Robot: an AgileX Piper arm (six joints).
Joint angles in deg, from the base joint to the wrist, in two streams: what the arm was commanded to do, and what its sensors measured. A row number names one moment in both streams.
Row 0, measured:
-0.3 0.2 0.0 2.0 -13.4 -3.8
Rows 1 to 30, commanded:
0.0 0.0 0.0 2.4 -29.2 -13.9
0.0 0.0 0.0 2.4 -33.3 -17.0
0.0 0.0 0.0 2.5 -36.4 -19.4
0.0 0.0 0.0 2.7 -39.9 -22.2
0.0 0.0 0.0 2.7 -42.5 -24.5
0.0 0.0 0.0 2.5 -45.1 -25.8
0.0 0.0 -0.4 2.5 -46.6 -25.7
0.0 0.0 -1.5 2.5 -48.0 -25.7
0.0 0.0 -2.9 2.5 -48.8 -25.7
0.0 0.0 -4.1 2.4 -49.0 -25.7
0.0 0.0 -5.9 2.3 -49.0 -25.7
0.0 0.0 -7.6 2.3 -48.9 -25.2
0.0 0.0 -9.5 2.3 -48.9 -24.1
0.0 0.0 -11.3 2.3 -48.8 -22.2
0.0 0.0 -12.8 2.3 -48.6 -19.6
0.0 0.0 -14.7 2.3 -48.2 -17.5
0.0 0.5 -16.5 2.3 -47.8 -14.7
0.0 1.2 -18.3 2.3 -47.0 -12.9
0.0 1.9 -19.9 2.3 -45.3 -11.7
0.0 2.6 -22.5 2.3 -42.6 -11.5
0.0 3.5 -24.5 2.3 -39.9 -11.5
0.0 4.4 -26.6 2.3 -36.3 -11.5
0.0 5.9 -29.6 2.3 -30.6 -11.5
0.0 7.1 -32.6 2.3 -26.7 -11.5
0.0 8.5 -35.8 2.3 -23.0 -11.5
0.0 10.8 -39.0 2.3 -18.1 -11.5
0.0 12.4 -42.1 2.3 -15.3 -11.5
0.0 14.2 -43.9 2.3 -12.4 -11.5
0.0 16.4 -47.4 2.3 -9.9 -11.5
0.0 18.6 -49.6 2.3 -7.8 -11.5
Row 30, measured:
-0.3 12.1 -41.3 2.5 -19.2 -11.8
